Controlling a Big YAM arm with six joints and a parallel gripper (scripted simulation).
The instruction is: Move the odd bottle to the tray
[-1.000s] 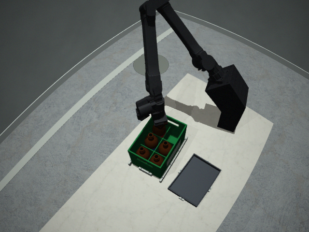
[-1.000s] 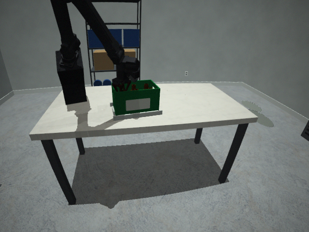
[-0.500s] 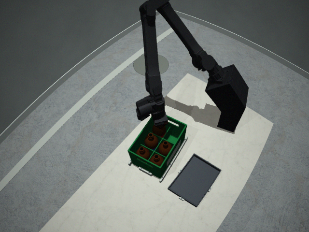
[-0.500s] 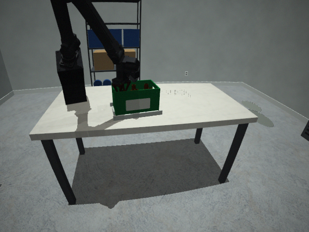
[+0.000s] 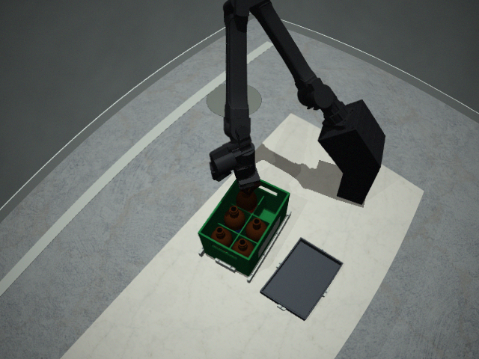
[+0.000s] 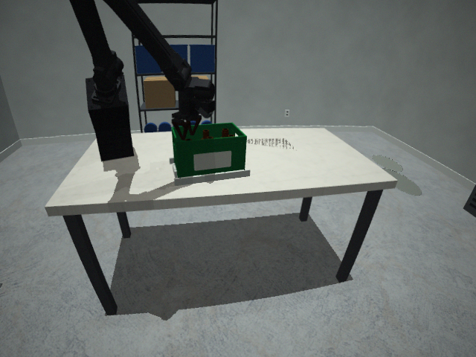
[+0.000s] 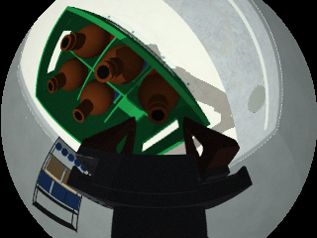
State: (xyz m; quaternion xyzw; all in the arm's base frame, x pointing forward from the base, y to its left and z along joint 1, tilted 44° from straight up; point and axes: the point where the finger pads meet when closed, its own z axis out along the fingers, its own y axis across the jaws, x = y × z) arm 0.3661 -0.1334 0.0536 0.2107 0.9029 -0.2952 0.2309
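The crate is 80 mm ahead of my hand, 60 mm to the left of it and 100 mm below it. Round my hand: tray (80 mm ahead, 330 mm to the left, 170 mm below).
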